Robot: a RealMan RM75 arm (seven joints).
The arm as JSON. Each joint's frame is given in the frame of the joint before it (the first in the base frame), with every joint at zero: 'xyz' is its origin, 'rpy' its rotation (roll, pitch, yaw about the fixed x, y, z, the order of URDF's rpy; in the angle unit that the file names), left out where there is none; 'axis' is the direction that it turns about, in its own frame. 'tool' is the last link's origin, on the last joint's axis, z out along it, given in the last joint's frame.
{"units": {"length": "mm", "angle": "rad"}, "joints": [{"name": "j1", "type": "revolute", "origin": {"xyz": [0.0, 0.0, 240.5]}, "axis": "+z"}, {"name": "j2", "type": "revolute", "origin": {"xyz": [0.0, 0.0, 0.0]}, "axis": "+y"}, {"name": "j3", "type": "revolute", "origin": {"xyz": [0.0, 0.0, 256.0]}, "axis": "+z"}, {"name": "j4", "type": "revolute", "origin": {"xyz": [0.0, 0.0, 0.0]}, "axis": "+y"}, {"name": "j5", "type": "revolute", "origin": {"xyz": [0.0, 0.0, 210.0]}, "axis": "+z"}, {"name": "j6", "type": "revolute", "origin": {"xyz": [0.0, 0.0, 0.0]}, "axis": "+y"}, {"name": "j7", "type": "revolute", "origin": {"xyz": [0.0, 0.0, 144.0]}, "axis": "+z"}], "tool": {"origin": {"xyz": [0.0, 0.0, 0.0]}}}
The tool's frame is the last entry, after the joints.
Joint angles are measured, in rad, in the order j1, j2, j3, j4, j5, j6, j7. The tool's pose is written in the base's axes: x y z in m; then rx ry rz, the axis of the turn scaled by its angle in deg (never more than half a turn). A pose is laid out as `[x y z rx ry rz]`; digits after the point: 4 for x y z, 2 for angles.
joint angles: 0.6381, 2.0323, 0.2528, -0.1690, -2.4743, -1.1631, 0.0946
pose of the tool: [0.3177 0.3521 -0.0300 -131.41 -10.99 13.28]
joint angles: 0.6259, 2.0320, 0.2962, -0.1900, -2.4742, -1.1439, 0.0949
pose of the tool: [0.3293 0.3518 -0.0217 -129.07 -8.01 10.96]
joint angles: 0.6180, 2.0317, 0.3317, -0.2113, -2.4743, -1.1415, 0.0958
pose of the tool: [0.3371 0.3512 -0.0139 -127.09 -6.11 9.72]
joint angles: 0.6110, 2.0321, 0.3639, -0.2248, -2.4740, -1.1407, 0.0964
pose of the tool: [0.3429 0.3500 -0.0085 -125.41 -4.36 9.09]
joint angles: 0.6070, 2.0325, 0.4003, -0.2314, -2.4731, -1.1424, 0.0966
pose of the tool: [0.3463 0.3496 -0.0042 -123.64 -2.67 9.22]
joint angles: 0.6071, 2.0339, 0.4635, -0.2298, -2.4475, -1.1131, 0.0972
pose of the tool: [0.3519 0.3531 0.0026 -119.52 1.72 9.02]
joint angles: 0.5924, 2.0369, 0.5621, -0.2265, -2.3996, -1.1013, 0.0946
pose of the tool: [0.3618 0.3516 0.0137 -112.59 8.17 10.25]
